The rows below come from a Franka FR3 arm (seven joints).
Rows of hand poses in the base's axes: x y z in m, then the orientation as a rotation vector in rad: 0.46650, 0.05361, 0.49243, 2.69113, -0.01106, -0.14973; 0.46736, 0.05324, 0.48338, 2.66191, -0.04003, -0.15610; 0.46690, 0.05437, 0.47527, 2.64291, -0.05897, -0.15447; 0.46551, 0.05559, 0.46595, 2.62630, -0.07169, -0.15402; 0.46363, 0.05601, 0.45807, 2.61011, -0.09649, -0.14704; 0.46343, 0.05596, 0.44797, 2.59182, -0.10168, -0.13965; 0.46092, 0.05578, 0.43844, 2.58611, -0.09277, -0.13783; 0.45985, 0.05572, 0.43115, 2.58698, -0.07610, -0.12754; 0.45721, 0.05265, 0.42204, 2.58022, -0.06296, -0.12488; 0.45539, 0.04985, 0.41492, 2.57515, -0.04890, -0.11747; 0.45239, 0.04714, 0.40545, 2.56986, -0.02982, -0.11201; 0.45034, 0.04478, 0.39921, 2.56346, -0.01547, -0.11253; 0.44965, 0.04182, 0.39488, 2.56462, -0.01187, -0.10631; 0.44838, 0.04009, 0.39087, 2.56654, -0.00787, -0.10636; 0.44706, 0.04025, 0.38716, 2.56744, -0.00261, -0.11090
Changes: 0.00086, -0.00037, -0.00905, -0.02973, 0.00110, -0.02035; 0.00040, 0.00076, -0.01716, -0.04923, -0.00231, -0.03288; -0.00099, 0.00198, -0.02648, -0.06606, -0.00399, -0.04136; -0.00287, 0.00240, -0.03436, -0.08291, -0.01238, -0.05755; -0.00307, 0.00235, -0.04446, -0.10157, -0.01784, -0.05958; -0.00558, 0.00217, -0.05399, -0.10727, -0.01747, -0.05266; -0.00665, 0.00211, -0.06128, -0.10665, -0.02220, -0.03890; -0.00929, -0.00096, -0.07039, -0.11327, -0.02171, -0.02870; -0.01111, -0.00376, -0.07751, -0.11833, -0.02458, -0.01707; -0.01411, -0.00647, -0.08698, -0.12330, -0.02520, -0.00207; -0.01616, -0.00883, -0.09322, -0.12919, -0.02220, 0.00856; -0.01685, -0.01179, -0.09755, -0.12814, -0.02618, 0.01217; -0.01812, -0.01352, -0.10156, -0.12607, -0.02556, 0.01499; -0.01944, -0.01336, -0.10527, -0.12480, -0.02142, 0.01802
